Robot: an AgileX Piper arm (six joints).
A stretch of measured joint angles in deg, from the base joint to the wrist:
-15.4, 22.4, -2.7, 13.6, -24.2, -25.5
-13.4, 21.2, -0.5, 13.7, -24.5, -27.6
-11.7, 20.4, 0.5, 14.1, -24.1, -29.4
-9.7, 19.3, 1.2, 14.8, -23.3, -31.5
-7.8, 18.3, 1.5, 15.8, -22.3, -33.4
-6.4, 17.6, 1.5, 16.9, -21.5, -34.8
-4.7, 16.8, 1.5, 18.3, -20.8, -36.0
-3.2, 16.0, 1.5, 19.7, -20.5, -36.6
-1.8, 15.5, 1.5, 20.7, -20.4, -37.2
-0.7, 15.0, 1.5, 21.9, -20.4, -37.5
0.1, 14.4, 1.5, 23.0, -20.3, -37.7
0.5, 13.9, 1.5, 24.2, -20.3, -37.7
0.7, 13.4, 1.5, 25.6, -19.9, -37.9
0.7, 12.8, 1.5, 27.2, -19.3, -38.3
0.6, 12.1, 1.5, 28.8, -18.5, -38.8
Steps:
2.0, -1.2, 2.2, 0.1, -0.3, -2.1
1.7, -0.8, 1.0, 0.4, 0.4, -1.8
2.0, -1.1, 0.7, 0.7, 0.8, -2.1
1.9, -1.0, 0.3, 1.0, 1.0, -1.9
1.4, -0.7, 0.0, 1.1, 0.8, -1.4
1.7, -0.8, 0.0, 1.4, 0.7, -1.2
1.5, -0.8, 0.0, 1.4, 0.3, -0.6
1.4, -0.5, 0.0, 1.0, 0.1, -0.6
1.1, -0.5, 0.0, 1.2, 0.0, -0.3
0.8, -0.6, 0.0, 1.1, 0.1, -0.2
0.4, -0.5, 0.0, 1.2, 0.0, 0.0
0.2, -0.5, 0.0, 1.4, 0.4, -0.2
0.0, -0.6, 0.0, 1.6, 0.6, -0.4
-0.1, -0.7, 0.0, 1.6, 0.8, -0.5

